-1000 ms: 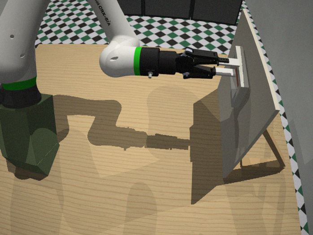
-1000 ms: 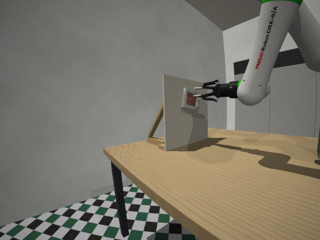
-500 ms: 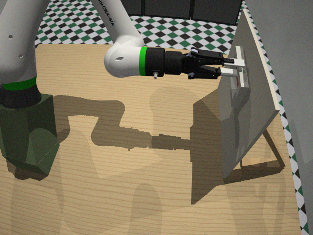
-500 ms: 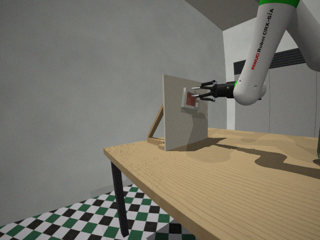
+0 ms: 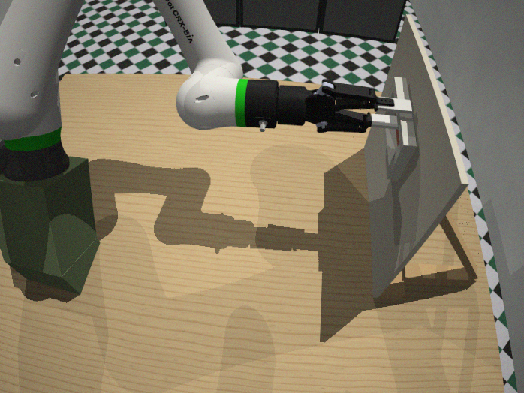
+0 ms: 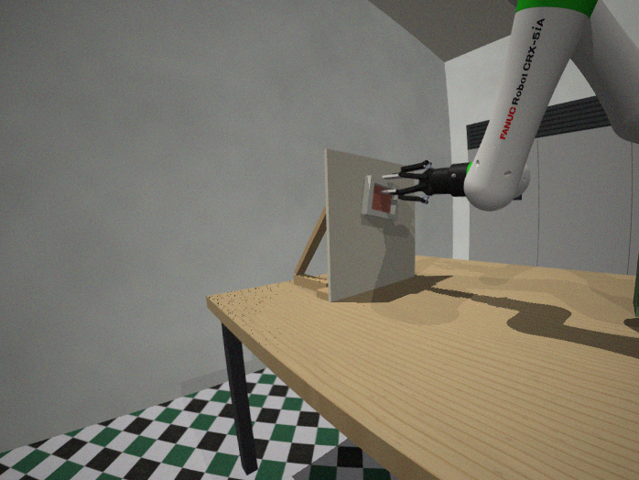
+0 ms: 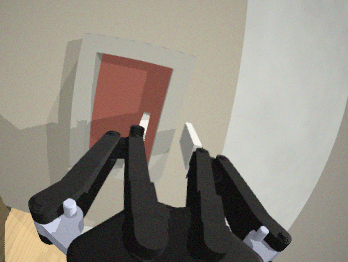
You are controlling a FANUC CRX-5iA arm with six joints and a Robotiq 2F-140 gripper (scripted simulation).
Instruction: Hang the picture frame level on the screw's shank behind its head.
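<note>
The picture frame is 5 cm below my hand, 4 cm ahead of it and 1 cm to the left of it. Also, from my hand: upright board: 13 cm below, 5 cm ahead.
</note>
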